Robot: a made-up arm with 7 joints. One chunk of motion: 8 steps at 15 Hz.
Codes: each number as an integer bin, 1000 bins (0 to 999) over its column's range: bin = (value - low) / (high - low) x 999, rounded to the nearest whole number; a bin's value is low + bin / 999 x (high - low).
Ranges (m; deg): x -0.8..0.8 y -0.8..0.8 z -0.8..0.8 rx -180..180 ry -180..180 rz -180..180
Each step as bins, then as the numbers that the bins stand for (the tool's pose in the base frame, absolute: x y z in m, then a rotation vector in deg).
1 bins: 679 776 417 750 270 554
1 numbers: 0.2875 0.4428 -0.1321 90.27 -82.70 19.64
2 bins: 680 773 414 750 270 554
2 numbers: 0.2891 0.4380 -0.1369 90.27 -82.70 19.64
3 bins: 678 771 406 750 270 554
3 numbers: 0.2859 0.4348 -0.1497 90.27 -82.70 19.64
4 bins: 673 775 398 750 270 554
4 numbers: 0.2779 0.4412 -0.1626 90.27 -82.70 19.64
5 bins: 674 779 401 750 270 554
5 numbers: 0.2795 0.4476 -0.1578 90.27 -82.70 19.64
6 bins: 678 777 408 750 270 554
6 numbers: 0.2859 0.4444 -0.1465 90.27 -82.70 19.64
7 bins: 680 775 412 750 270 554
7 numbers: 0.2891 0.4412 -0.1401 90.27 -82.70 19.64
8 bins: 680 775 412 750 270 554
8 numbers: 0.2891 0.4412 -0.1401 90.27 -82.70 19.64
